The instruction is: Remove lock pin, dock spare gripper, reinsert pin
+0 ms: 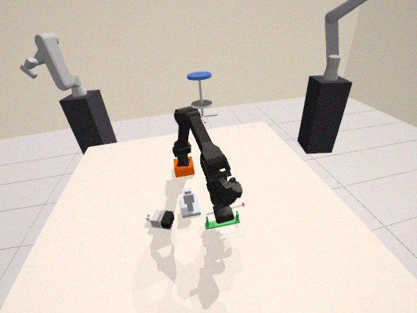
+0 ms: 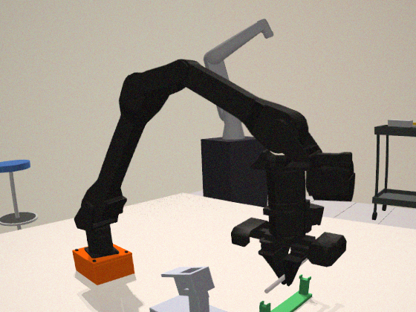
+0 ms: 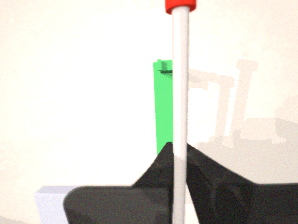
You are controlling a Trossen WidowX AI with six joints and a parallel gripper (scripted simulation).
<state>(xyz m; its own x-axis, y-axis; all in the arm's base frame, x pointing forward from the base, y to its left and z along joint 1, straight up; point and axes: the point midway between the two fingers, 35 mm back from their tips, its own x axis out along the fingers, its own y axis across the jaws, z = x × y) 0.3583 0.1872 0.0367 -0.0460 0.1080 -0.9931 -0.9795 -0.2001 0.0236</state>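
Now: the green cradle 30 mm below my gripper tip. From my gripper tip the other things lie so: spare gripper: 10 mm behind, 260 mm to the right, 30 mm below; then grey mount: 80 mm behind, 130 mm to the right.
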